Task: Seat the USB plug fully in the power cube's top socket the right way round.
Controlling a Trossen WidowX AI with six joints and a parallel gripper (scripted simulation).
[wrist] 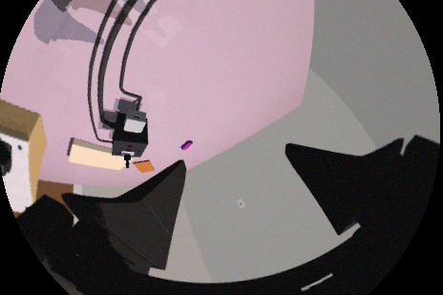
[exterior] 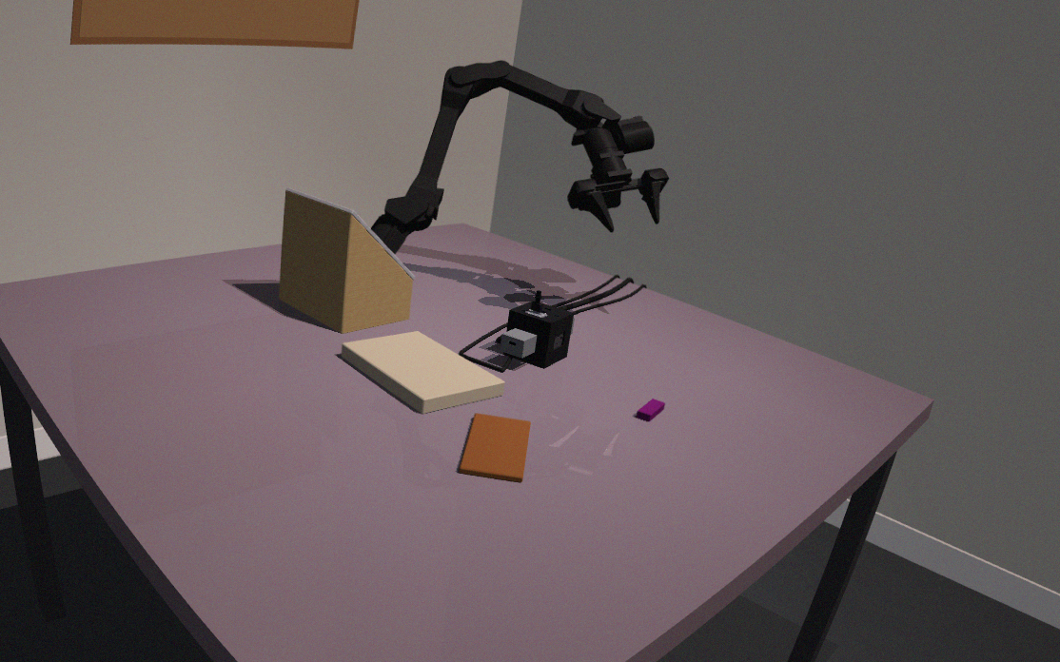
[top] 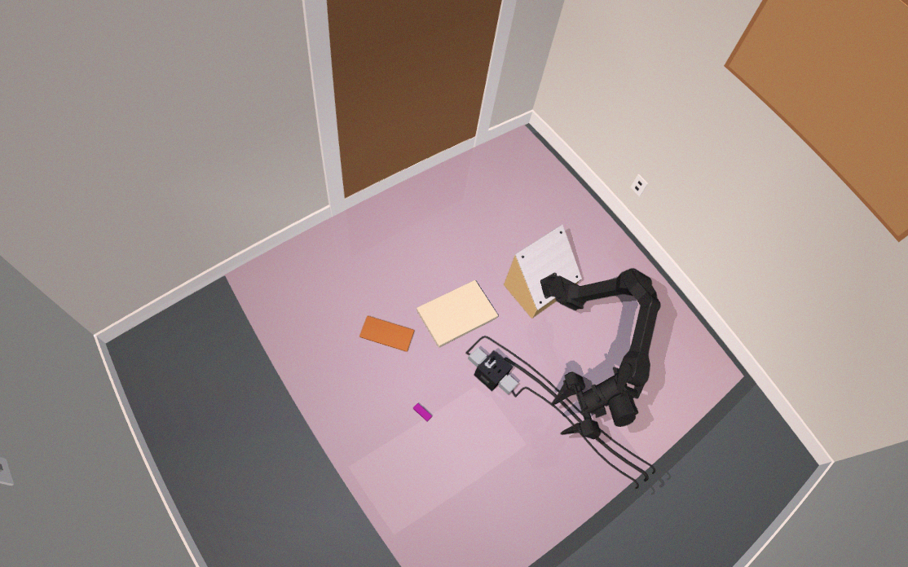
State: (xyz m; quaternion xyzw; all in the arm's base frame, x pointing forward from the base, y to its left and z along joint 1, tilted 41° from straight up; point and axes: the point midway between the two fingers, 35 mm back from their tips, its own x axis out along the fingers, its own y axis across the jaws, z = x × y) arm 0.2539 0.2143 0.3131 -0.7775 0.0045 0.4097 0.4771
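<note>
Now: gripper tip 25 cm to the left of the USB plug, 11 cm above it and 3 cm short of it. Round my gripper tip: magenta block 26 cm ahead, 24 cm to the right, 19 cm below; cream slab 46 cm to the right, 19 cm below; orange pad 51 cm to the right, 23 cm ahead, 19 cm below.
</note>
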